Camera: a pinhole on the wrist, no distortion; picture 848 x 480 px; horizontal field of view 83.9 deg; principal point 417.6 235.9 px. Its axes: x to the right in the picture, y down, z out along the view. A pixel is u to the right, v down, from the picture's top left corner.
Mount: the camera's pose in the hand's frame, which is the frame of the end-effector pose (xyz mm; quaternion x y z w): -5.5 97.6 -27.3 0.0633 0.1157 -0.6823 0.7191
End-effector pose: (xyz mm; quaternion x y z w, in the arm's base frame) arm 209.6 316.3 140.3 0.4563 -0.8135 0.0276 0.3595
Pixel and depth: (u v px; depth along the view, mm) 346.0 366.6 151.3
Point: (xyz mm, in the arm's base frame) 61.5 285.9 103.1
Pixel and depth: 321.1 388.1 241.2
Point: -7.1 224.9 62.8
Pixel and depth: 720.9 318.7 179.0
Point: 173.9 208.4 67.2
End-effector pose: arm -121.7 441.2 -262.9 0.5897 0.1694 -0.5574 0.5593
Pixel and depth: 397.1 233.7 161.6
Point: -127.9 307.4 -205.9
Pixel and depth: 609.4 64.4 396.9
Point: -445.8 265.2 -167.1
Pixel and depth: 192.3 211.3 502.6
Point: -198.5 -63.9 -37.5
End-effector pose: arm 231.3 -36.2 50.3 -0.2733 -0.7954 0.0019 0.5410
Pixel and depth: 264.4 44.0 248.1
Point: 95.4 86.2 -158.0
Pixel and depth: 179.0 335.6 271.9
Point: 56.1 212.7 -51.5
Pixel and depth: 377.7 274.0 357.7
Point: -43.9 114.3 -52.2
